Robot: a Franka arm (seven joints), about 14 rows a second.
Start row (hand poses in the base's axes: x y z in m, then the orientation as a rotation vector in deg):
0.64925 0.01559 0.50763 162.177 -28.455 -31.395
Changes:
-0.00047 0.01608 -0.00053 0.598 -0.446 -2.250
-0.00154 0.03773 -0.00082 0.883 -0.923 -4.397
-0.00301 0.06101 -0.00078 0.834 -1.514 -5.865
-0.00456 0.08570 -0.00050 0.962 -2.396 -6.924
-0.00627 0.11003 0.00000 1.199 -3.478 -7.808
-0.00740 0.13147 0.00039 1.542 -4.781 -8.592
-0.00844 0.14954 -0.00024 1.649 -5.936 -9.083
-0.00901 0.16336 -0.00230 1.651 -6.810 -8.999
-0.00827 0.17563 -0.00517 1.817 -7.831 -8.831
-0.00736 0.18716 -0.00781 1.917 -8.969 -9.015
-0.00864 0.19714 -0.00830 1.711 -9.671 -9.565
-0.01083 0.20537 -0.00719 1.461 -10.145 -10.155
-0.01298 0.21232 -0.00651 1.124 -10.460 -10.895
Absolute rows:
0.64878 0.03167 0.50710 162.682 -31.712 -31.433
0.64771 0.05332 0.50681 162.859 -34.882 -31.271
0.64624 0.07660 0.50685 162.823 -37.130 -30.682
0.64469 0.10129 0.50713 163.113 -38.824 -29.675
0.64298 0.12562 0.50763 163.597 -40.296 -28.387
0.64185 0.14706 0.50802 164.263 -41.659 -26.797
0.64081 0.16513 0.50739 164.685 -42.584 -25.266
0.64024 0.17895 0.50533 165.009 -42.622 -23.996
0.64098 0.19122 0.50246 165.549 -42.550 -22.557
0.64189 0.20275 0.49982 165.981 -43.019 -20.977
0.64061 0.21273 0.49933 165.889 -43.966 -19.975
0.63842 0.22096 0.50044 165.667 -44.932 -19.294
0.63627 0.22791 0.50112 165.271 -46.092 -18.838

